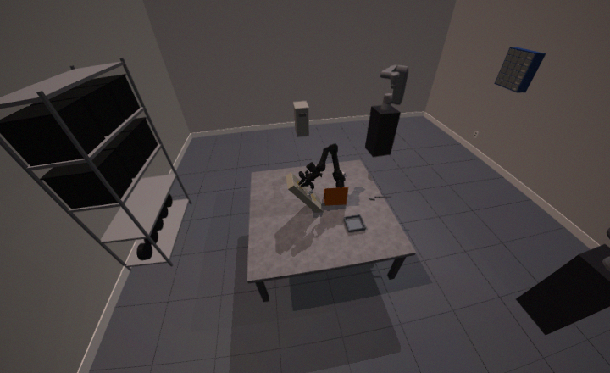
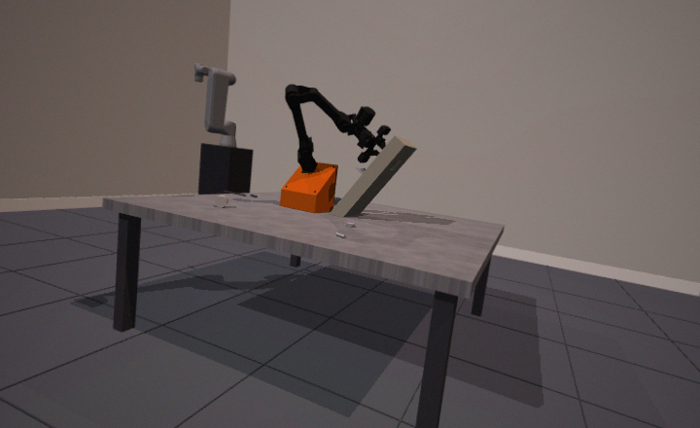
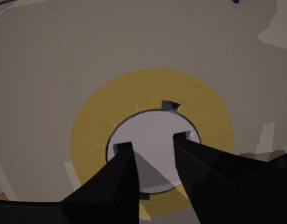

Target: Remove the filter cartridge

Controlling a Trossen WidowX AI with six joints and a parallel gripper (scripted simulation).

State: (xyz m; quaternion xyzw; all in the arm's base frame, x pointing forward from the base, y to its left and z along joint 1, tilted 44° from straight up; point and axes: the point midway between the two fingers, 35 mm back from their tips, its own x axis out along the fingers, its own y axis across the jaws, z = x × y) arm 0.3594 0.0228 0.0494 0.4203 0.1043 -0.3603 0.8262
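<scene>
The round filter cartridge is 10 mm below my gripper tip and 10 mm ahead of it. From my gripper tip the other things lie so: grey tray (420 mm behind, 310 mm to the left, 260 mm below).
</scene>
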